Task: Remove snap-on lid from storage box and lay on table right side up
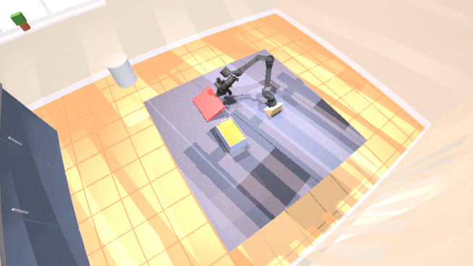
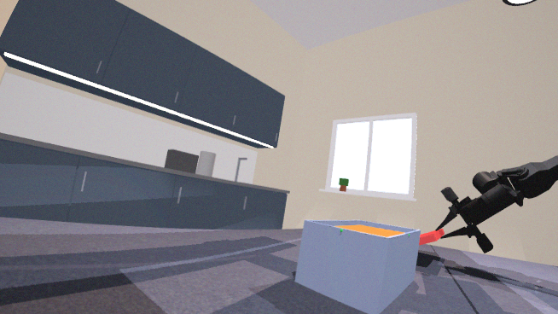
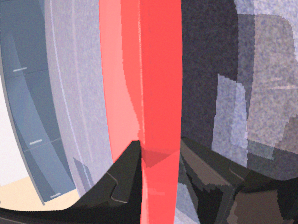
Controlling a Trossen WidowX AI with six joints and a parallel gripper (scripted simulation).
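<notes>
The lid is 7 cm ahead of my gripper tip, 3 cm below it and 1 cm to the right of it. From my gripper tip the other things lie so: storage box 32 cm to the left, 13 cm ahead, 3 cm below.
</notes>
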